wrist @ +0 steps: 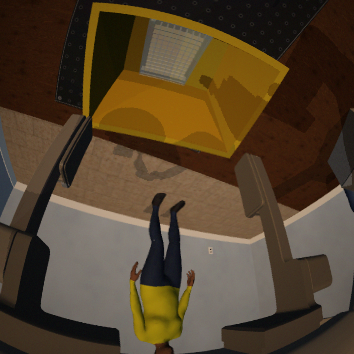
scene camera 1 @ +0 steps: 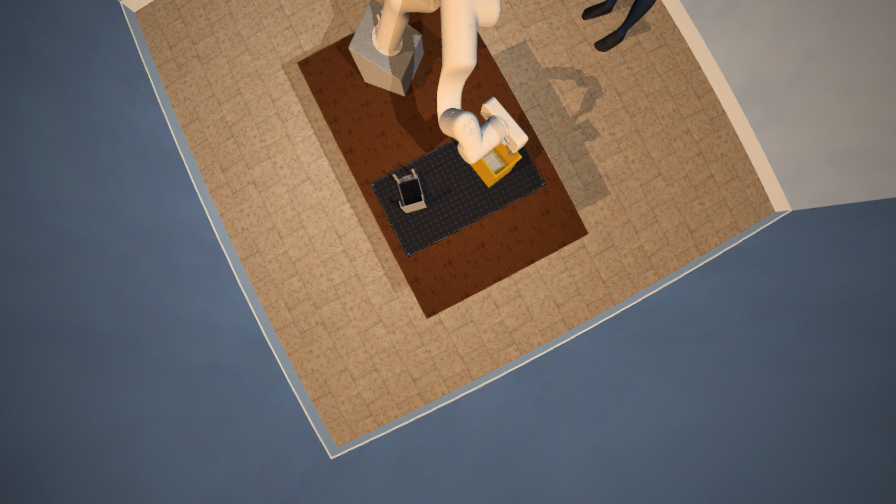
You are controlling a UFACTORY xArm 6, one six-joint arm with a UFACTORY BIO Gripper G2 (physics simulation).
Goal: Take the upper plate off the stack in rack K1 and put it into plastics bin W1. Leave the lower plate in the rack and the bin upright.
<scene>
My gripper shows in the wrist view (pixel 170 141) and in scene camera 1 (pixel 500 141). A yellow plastics bin W1 shows in the wrist view (pixel 231 83) and in scene camera 1 (pixel 489 177).
</scene>
